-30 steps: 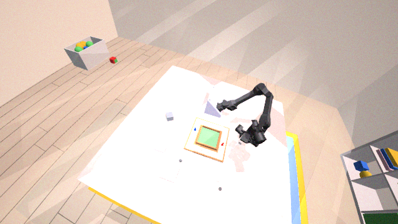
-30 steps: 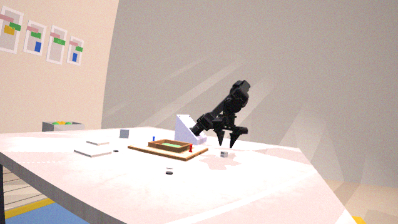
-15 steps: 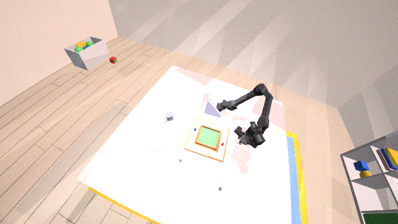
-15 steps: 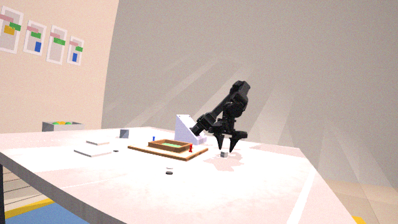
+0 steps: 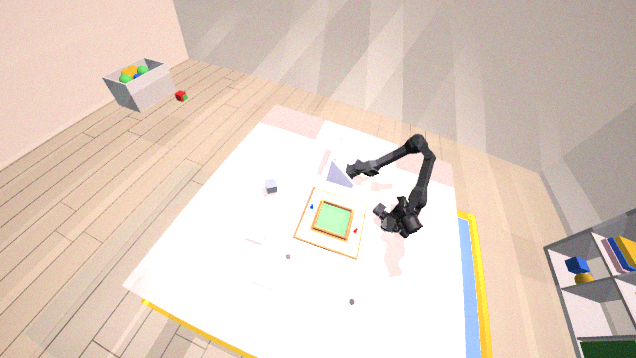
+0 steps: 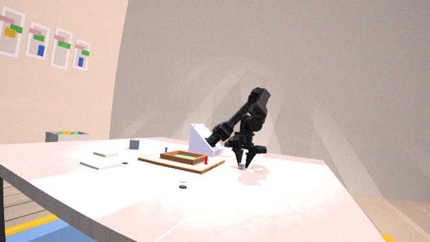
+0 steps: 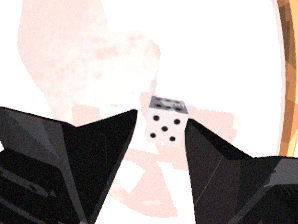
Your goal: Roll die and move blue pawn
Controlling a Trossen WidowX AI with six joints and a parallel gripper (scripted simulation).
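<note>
The green tray lies 4 cm ahead of my gripper tip and 25 cm to the right of it.
</note>
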